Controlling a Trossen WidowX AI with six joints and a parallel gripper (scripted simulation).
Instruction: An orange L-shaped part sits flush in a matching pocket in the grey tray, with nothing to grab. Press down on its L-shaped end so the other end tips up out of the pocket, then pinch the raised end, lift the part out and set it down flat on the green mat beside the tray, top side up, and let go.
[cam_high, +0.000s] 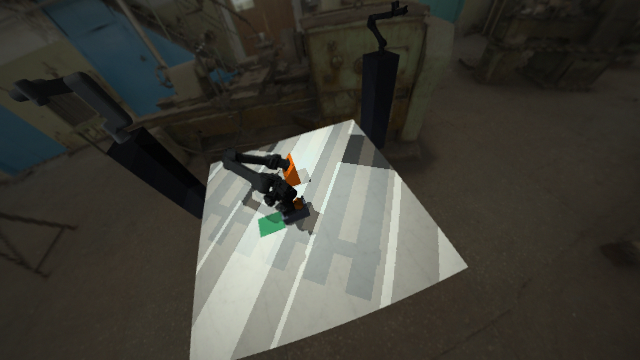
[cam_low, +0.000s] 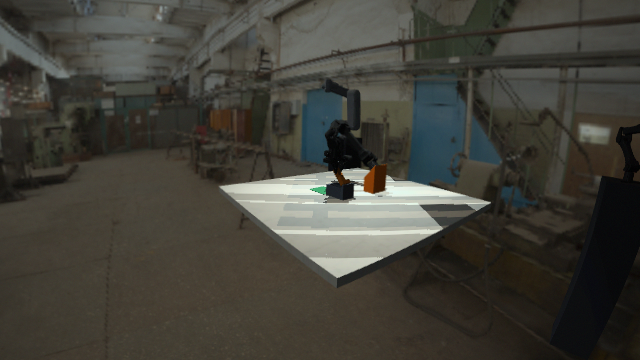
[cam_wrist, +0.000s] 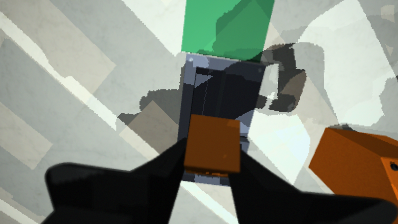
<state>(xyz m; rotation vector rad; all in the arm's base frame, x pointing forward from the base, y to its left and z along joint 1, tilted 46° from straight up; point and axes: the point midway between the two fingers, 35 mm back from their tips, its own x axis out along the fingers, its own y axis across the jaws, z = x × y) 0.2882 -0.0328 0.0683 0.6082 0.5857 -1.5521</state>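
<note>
The green mat is 2 cm behind my gripper tip, 15 cm to the right of it and 15 cm below it. Also, from my gripper tip: orange L-shaped part (1 cm behind, 3 cm to the left, 3 cm below).
</note>
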